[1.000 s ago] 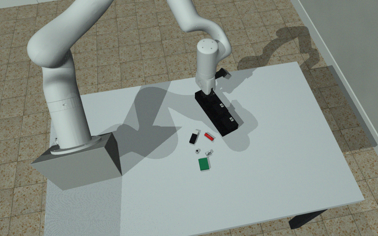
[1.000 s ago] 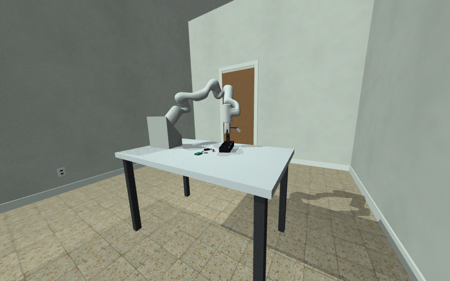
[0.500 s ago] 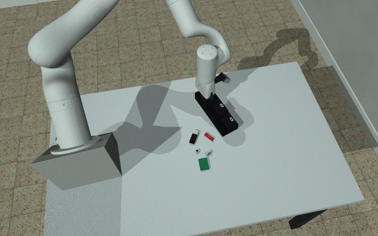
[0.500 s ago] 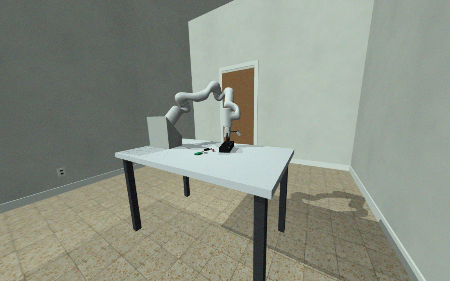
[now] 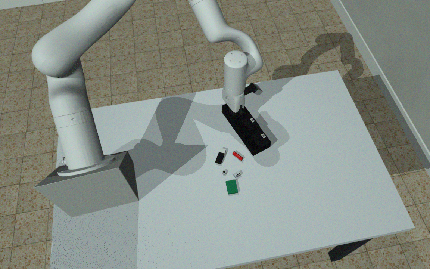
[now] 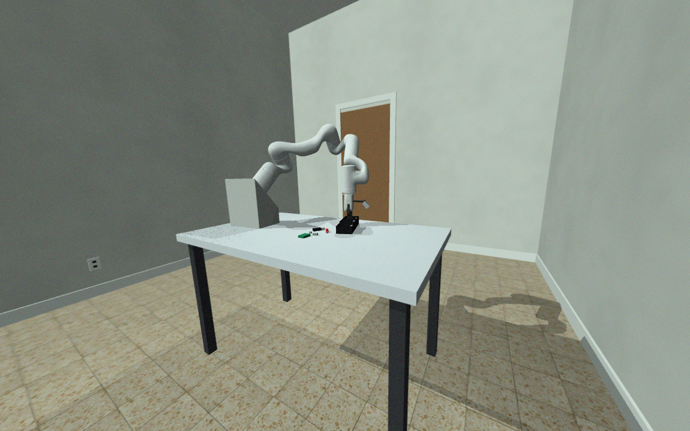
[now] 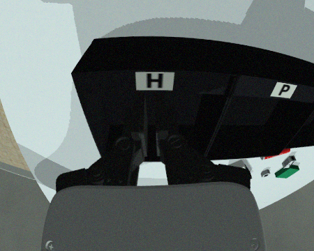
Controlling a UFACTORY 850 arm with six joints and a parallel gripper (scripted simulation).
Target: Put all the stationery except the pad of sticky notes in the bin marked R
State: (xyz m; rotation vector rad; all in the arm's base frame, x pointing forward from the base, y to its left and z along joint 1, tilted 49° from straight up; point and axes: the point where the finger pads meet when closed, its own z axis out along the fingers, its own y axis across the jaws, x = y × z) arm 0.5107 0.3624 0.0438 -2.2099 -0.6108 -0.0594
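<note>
Now: hand 2 cm past the grey sharpener-like block, 28 cm to the left of it and 3 cm above it. Round my hand: black-and-white block (8 cm behind, 19 cm to the right, 3 cm below); then grey piece (7 cm behind, 27 cm to the right, 3 cm below); then red cylinder (1 cm behind, 20 cm to the right, 3 cm below).
</note>
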